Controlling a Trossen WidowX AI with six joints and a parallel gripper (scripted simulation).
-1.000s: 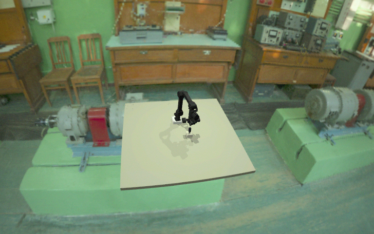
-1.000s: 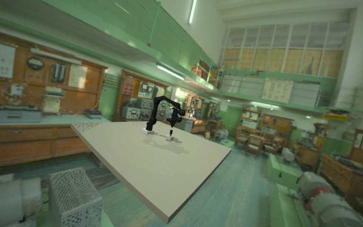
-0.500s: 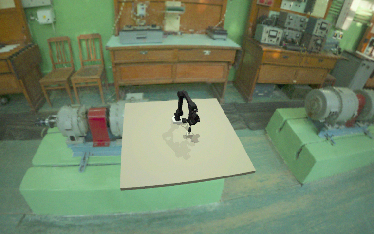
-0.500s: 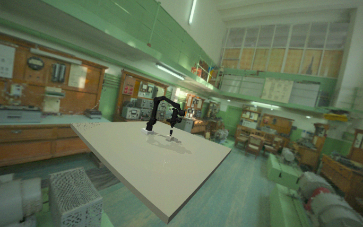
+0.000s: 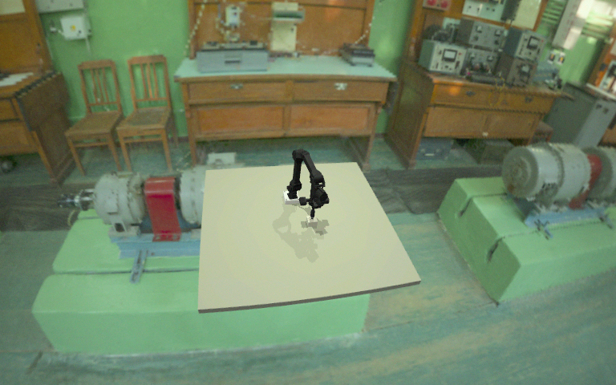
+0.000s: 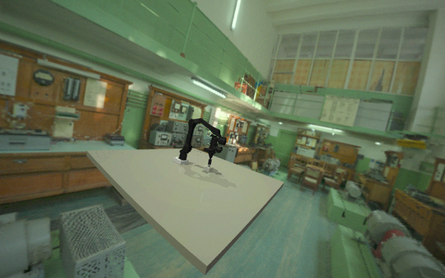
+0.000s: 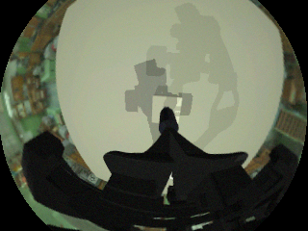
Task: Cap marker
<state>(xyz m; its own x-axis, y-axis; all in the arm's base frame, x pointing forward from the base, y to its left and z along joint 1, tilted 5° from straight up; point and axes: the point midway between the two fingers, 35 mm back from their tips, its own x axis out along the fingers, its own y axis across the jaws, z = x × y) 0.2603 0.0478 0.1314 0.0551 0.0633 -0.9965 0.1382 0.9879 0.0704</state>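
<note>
Right now my gripper tip is 3 cm above the marker cap. The rest, counted from my gripper tip: holder block 9 cm below.
</note>
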